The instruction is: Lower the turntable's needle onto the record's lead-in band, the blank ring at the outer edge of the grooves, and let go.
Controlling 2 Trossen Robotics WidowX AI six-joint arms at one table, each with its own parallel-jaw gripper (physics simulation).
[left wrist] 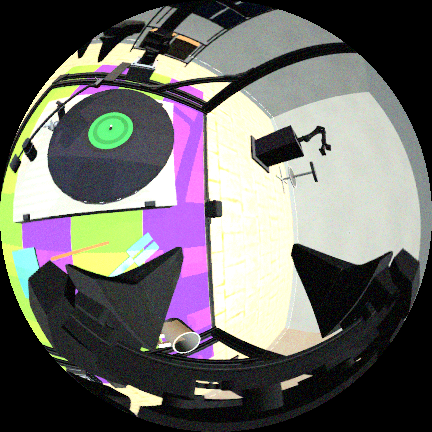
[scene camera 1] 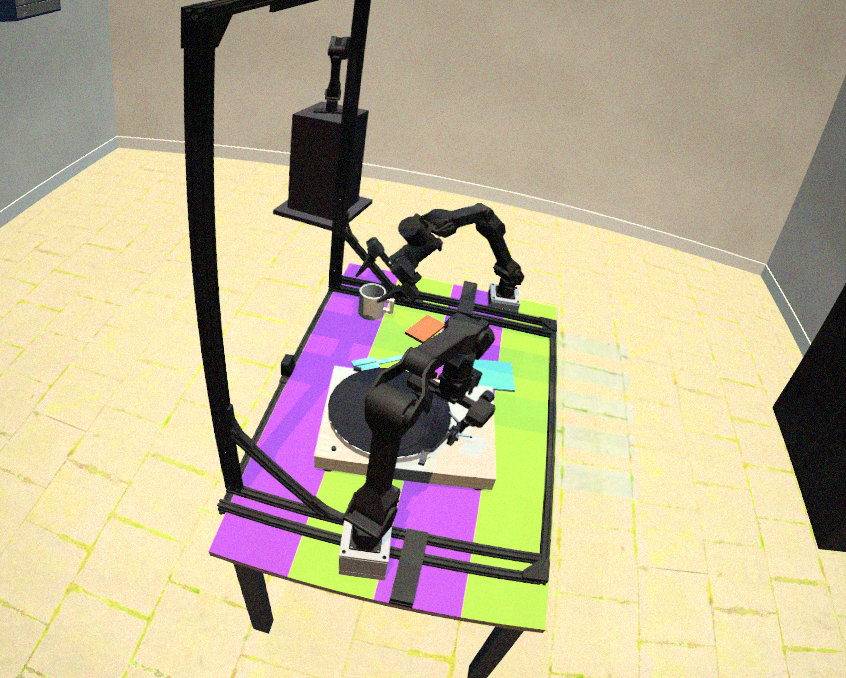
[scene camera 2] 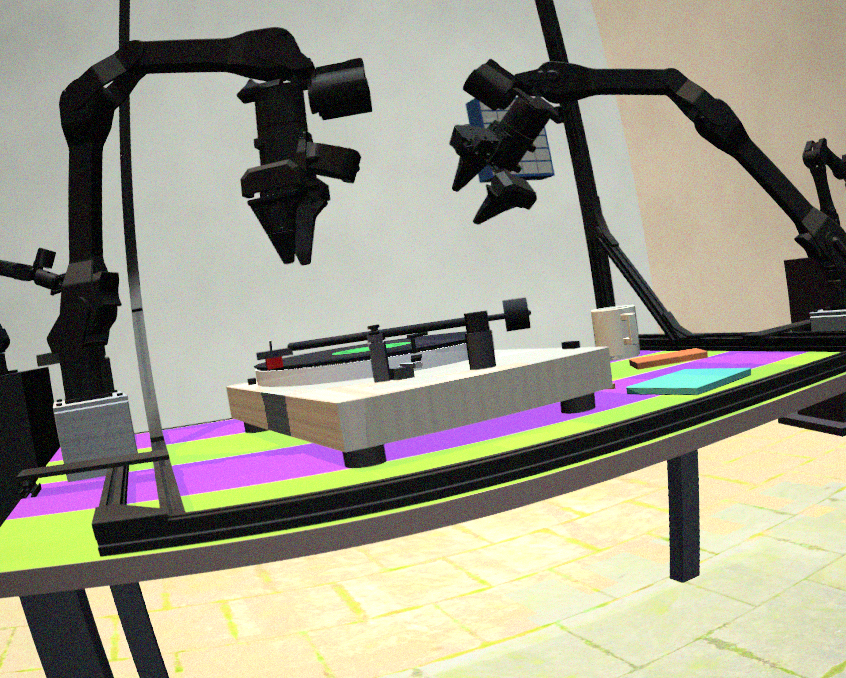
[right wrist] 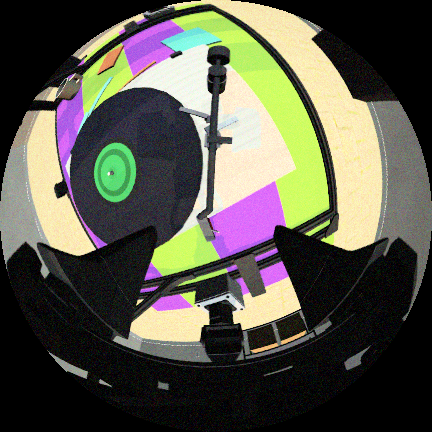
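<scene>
The turntable has a pale base and a black record with a green label. Its tonearm lies beside the record; the headshell, with a red part, is outside the record's edge in the right wrist view. The needle tip is too small to make out. My right gripper is open and empty, high above the headshell, which shows between its fingers in the right wrist view. My left gripper is open and empty, high near the mug's side of the table.
A mug stands beyond the turntable in scene camera 1. An orange block, a cyan slab, cyan pieces and an orange stick lie nearby. Black rails border the table.
</scene>
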